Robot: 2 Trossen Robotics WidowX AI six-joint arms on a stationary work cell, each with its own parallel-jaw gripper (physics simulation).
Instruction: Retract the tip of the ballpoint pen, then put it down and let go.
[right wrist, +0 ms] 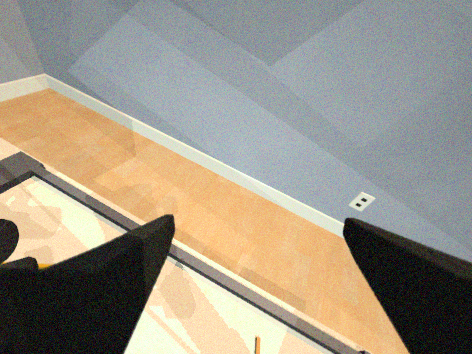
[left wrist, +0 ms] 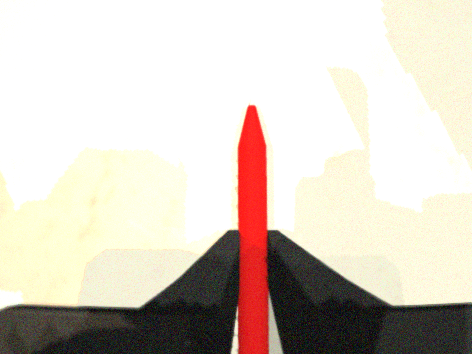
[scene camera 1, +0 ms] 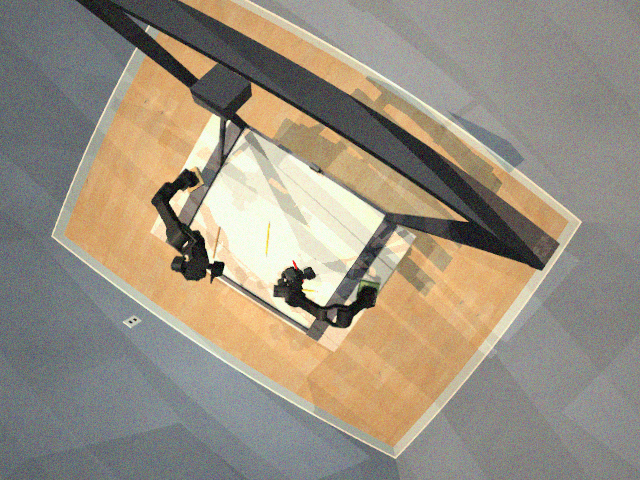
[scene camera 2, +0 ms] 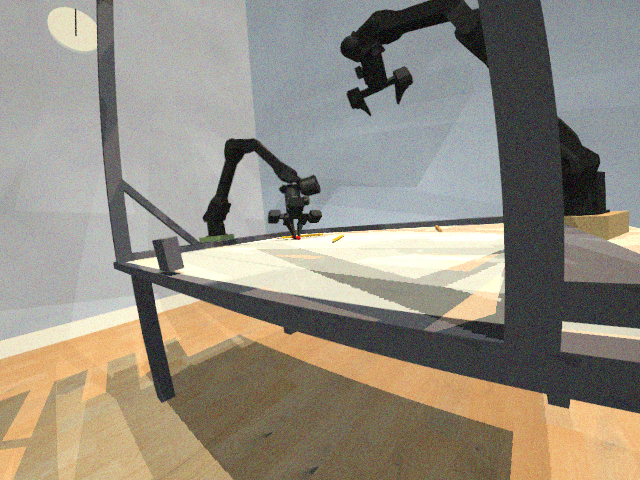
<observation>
My right gripper [scene camera 2: 384, 109] is open, with nothing in its grasp. Also in view: my left gripper [scene camera 2: 297, 238], a red ballpoint pen [left wrist: 253, 304] and a dark frame [scene camera 2: 590, 368].
My left gripper is seen too in the left wrist view [left wrist: 252, 241]. My right gripper is seen too in the right wrist view [right wrist: 258, 224] and in scene camera 1 [scene camera 1: 199, 281]. The dark frame also shows in the right wrist view [right wrist: 282, 315]. The right wrist view misses the red ballpoint pen: it is out of frame.
</observation>
